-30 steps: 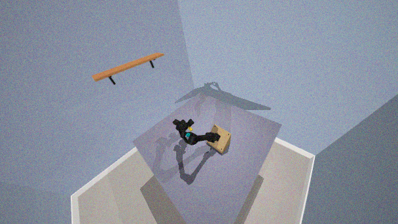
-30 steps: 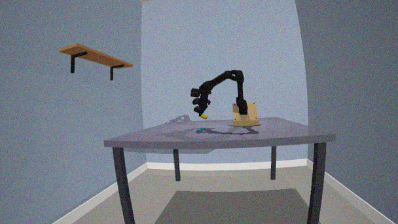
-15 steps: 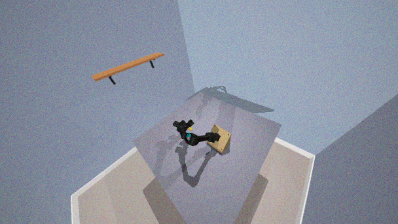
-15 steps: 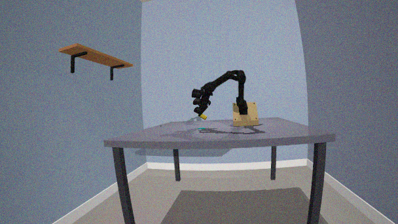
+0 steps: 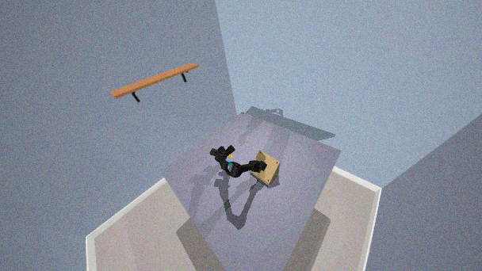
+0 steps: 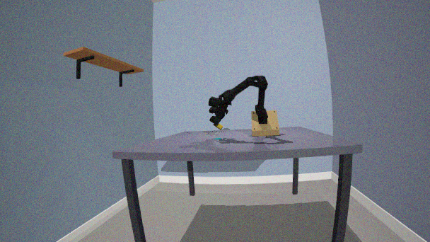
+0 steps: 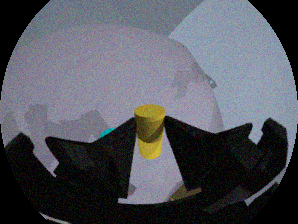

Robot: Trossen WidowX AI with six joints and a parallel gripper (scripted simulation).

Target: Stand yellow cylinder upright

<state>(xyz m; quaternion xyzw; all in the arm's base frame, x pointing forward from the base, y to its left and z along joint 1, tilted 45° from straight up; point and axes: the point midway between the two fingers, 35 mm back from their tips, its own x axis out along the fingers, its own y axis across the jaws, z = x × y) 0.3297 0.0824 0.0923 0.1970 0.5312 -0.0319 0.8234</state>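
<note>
Now: gripper tip 110 mm above the cyan circle, 40 mm to the right of it and 20 mm past it. Also, from my gripper tip: yellow cylinder 20 mm behind, 10 mm below.
</note>
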